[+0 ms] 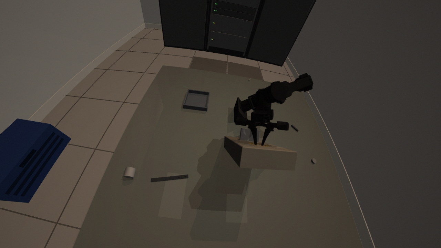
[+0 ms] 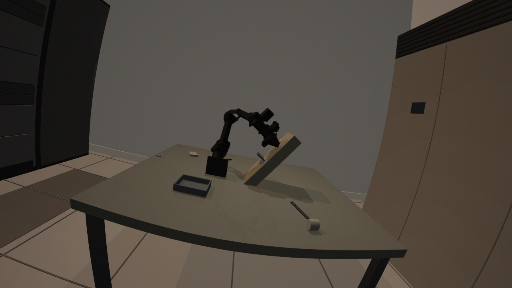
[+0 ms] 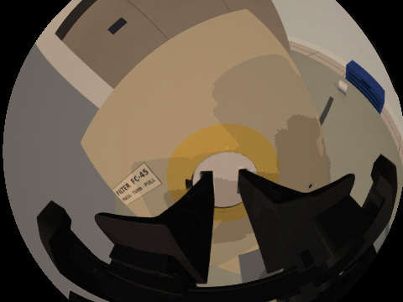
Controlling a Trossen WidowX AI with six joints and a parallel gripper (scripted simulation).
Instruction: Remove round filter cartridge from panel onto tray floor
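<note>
Now: gripper tip 9 cm past the grey ledge and 9 cm above it. From my gripper tip the other things lie so: dark grey tray 42 cm behind, 27 cm to the right, 22 cm below; then round filter cartridge 1 cm ahead, 1 cm below; then tan service panel 4 cm behind, 8 cm below.
</note>
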